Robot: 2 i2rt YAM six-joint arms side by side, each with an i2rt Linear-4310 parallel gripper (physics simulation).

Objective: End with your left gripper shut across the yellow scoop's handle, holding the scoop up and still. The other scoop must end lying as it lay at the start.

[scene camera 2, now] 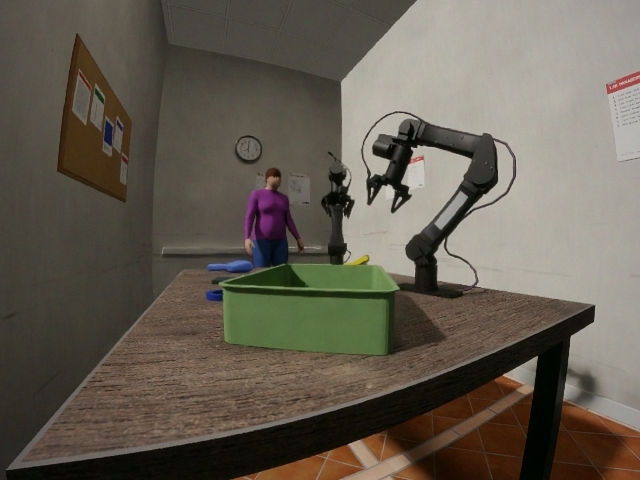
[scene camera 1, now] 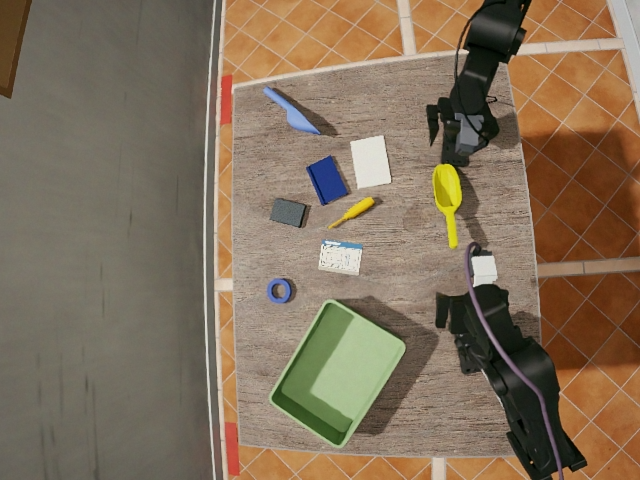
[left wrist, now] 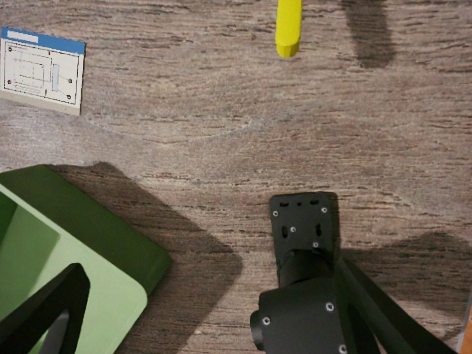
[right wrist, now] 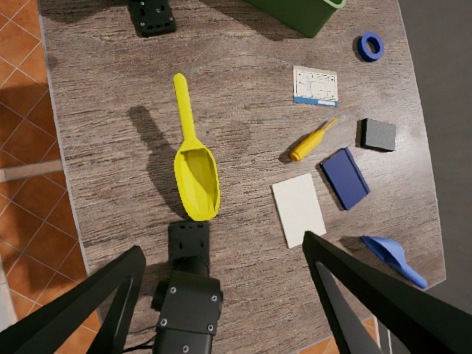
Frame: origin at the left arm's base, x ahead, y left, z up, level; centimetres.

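Where they show: left gripper, fingertip midpoint: [scene camera 2: 380, 209] [scene camera 1: 458, 292] [left wrist: 212, 270]; right gripper, fingertip midpoint: [scene camera 2: 338, 215] [scene camera 1: 452, 146] [right wrist: 223, 245]; left arm's base, origin of the base link: [scene camera 2: 425, 291] [scene camera 1: 467, 336] [left wrist: 304, 267]; right arm's base, origin of the base link: [scene camera 1: 455, 133] [right wrist: 192, 269].
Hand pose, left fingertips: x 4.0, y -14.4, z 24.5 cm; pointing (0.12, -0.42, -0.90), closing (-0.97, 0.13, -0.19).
Things, the pixels of their top centre, and the offset from my left fingertips.
- blue scoop, middle of its top: [scene camera 1: 286, 107] [right wrist: 413, 265] [scene camera 2: 227, 260] dz -19.0, dx +33.1, dy -62.9 cm
- green bin, middle of its top: [left wrist: 12, 328] [scene camera 2: 321, 272] [scene camera 1: 334, 375] dz -16.1, dx +33.1, dy +16.8 cm
- white pad, middle of its top: [right wrist: 300, 210] [scene camera 1: 370, 161] dz -24.0, dx +11.9, dy -40.6 cm
- dark blue case, middle of its top: [right wrist: 347, 178] [scene camera 1: 326, 179] dz -23.4, dx +26.1, dy -38.1 cm
- yellow screwdriver, middle of its top: [right wrist: 319, 135] [scene camera 1: 349, 213] dz -21.8, dx +21.0, dy -26.2 cm
- grey block, middle of its top: [scene camera 1: 287, 212] [right wrist: 381, 134] [scene camera 2: 228, 278] dz -23.0, dx +39.7, dy -31.2 cm
- printed box, middle of its top: [left wrist: 40, 71] [scene camera 1: 340, 257] [right wrist: 316, 86] dz -24.4, dx +26.7, dy -14.7 cm
- blue ring, middle of its top: [scene camera 2: 221, 292] [scene camera 1: 278, 291] [right wrist: 373, 45] dz -23.1, dx +46.8, dy -8.4 cm
The yellow scoop [scene camera 1: 447, 192] [scene camera 2: 357, 260] [right wrist: 198, 172] rests on the table, its handle sloping up off the table top. In scene camera 1 the bowl is at the top and the handle points down the picture; the handle's end enters the top of the left wrist view. The blue scoop [scene camera 1: 298, 119] [scene camera 2: 236, 266] [right wrist: 394, 254] lies at the upper left of scene camera 1. My left gripper [scene camera 1: 471, 311] [scene camera 2: 381, 206] [left wrist: 211, 270] is open and empty, high above the table below the handle's end. My right gripper [scene camera 2: 337, 211] [right wrist: 223, 245] is open and empty, high above the table beyond the bowl.
A green bin [scene camera 1: 399, 351] [scene camera 2: 310, 320] stands left of the left arm in scene camera 1. Left of the yellow scoop lie a white pad [scene camera 1: 371, 161], a dark blue case [scene camera 1: 327, 180], a yellow screwdriver [scene camera 1: 357, 208], a grey block [scene camera 1: 288, 212], a printed box [scene camera 1: 340, 258] and a blue ring [scene camera 1: 270, 290].
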